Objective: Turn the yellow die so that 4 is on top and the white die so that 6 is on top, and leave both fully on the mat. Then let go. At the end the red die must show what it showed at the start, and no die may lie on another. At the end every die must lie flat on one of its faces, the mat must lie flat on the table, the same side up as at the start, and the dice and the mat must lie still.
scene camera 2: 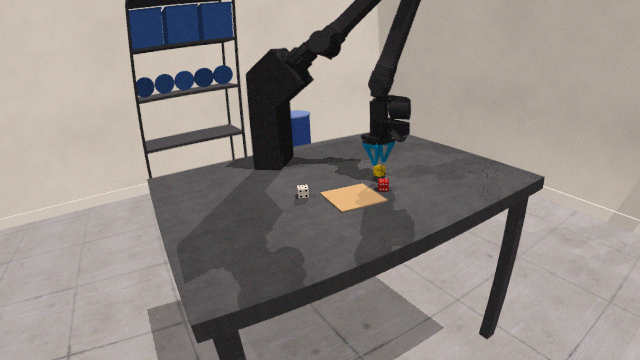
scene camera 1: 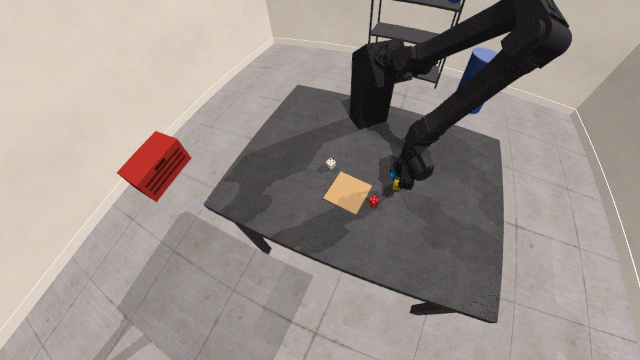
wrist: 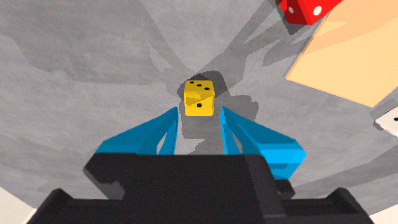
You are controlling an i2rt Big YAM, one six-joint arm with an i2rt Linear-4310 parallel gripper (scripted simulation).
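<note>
Visible in the pictures: a yellow die, a tan mat and the gripper.
</note>
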